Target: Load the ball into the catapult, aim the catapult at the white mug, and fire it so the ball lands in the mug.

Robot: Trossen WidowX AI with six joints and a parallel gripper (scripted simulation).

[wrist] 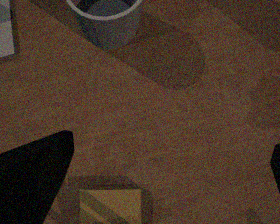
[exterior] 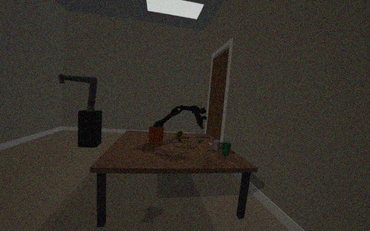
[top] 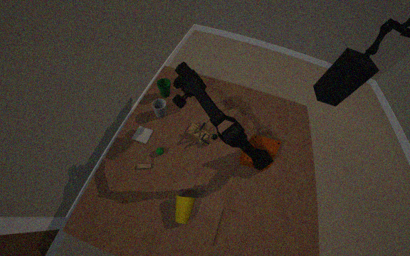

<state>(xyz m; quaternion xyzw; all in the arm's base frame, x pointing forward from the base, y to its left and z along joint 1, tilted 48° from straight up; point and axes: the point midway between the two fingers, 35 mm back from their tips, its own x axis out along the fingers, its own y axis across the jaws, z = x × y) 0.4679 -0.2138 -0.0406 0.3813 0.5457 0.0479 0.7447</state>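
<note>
Now: gripper tip 23 cm past the dark ball, 11 cm to the right of it and 16 cm above it. Round my gripper tip: white mug: 17 cm ahead, 19 cm below; then green cup: 20 cm ahead, 17 cm to the right, 19 cm below; then wooden catapult: 16 cm behind, 11 cm to the left, 17 cm below.
</note>
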